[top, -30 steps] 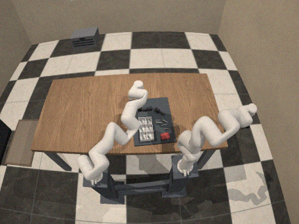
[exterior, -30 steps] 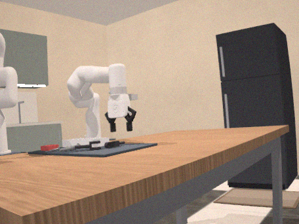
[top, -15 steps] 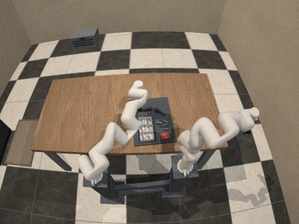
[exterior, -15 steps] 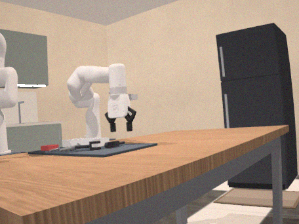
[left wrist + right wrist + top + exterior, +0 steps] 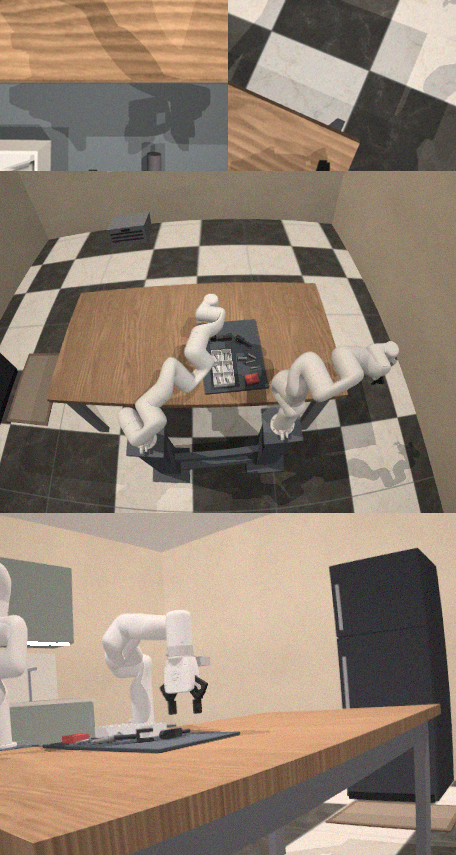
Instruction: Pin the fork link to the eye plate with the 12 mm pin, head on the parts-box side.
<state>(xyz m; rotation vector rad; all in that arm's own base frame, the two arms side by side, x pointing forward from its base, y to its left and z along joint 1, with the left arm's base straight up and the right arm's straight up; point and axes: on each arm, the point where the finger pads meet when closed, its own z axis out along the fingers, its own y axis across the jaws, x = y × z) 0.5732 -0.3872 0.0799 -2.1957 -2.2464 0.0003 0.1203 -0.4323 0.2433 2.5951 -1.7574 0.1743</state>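
Right now my left hand is 60 mm to the left of the eye plate and 60 mm above it. Also, from my left hand: dark mat (100 mm to the right, 100 mm behind, 70 mm below); then fork link (160 mm to the right, 50 mm below, 30 mm behind); then white parts box (200 mm behind, 60 mm below, 30 mm to the right).
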